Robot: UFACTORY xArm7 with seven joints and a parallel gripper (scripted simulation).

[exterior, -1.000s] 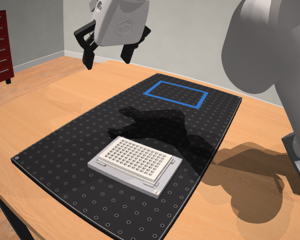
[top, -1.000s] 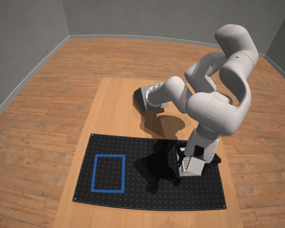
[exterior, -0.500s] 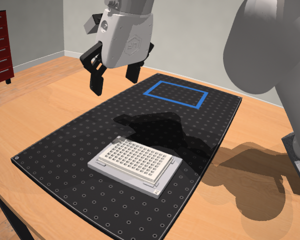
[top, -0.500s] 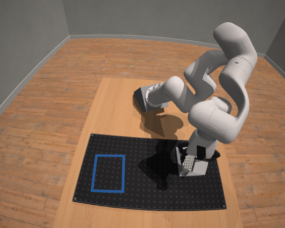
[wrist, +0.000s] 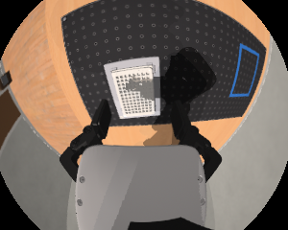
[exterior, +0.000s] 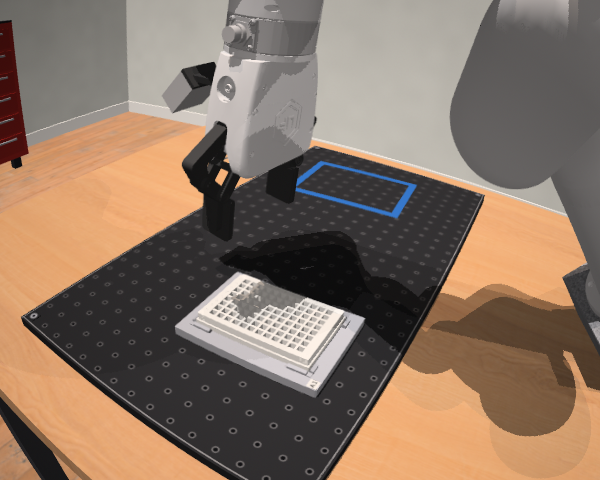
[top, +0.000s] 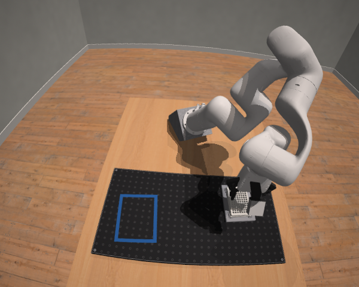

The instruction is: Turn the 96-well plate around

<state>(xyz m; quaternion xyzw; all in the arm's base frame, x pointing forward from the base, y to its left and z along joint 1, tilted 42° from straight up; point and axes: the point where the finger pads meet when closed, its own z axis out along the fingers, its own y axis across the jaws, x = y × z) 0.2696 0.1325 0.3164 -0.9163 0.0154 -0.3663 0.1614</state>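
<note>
Now: hand 40 mm past the white 96-well plate, 10 mm to the right of it and 110 mm above it. From my hand the other things lie so: grey plate nest N1 (40 mm behind, 10 mm to the left, 120 mm below); A1 label (120 mm behind, 40 mm to the left, 120 mm below).
</note>
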